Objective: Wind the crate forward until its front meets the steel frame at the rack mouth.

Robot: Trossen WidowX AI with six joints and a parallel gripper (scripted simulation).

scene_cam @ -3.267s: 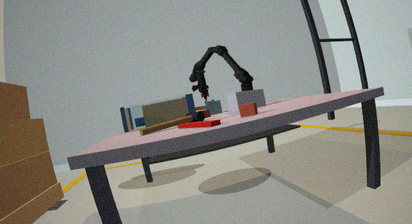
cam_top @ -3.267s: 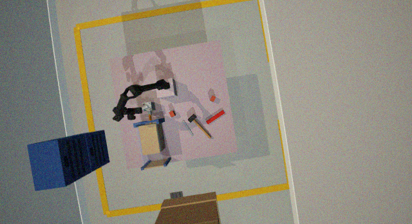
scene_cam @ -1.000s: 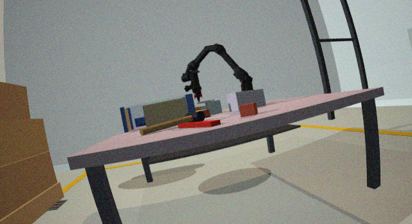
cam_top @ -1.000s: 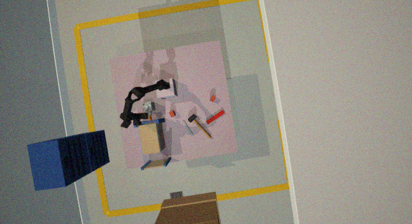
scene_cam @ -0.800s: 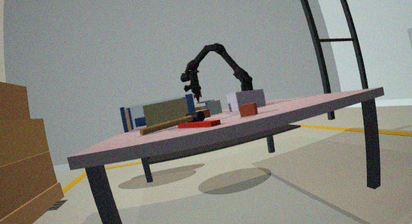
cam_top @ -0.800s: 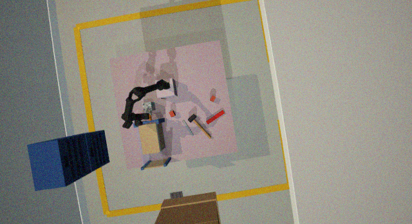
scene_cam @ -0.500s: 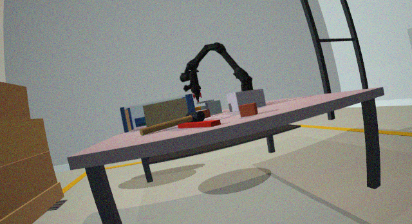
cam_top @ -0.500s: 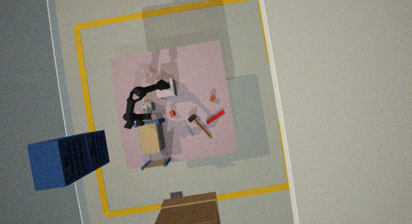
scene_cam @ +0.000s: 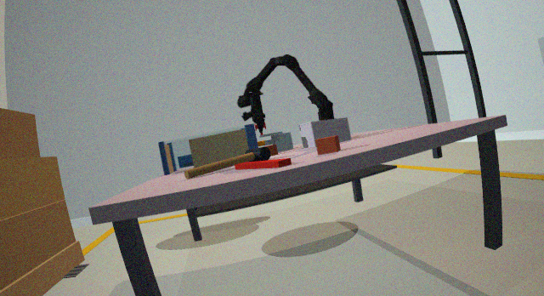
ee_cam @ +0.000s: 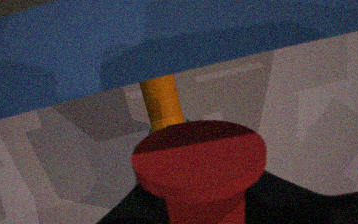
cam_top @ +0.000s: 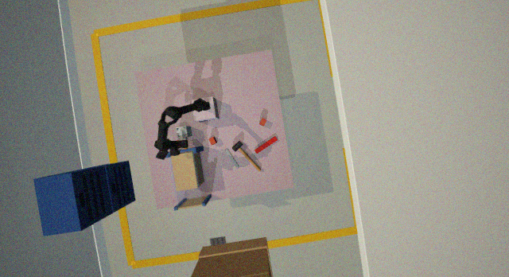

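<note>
The winch handle lies 4 cm behind my gripper tip, 1 cm to the left of it and 1 cm below it. From my gripper tip the other things lie so: grey winch 12 cm behind, 1 cm to the left, 8 cm below; then blue steel frame 6 cm ahead, 1 cm to the left, 1 cm below; then red knob 2 cm above.
</note>
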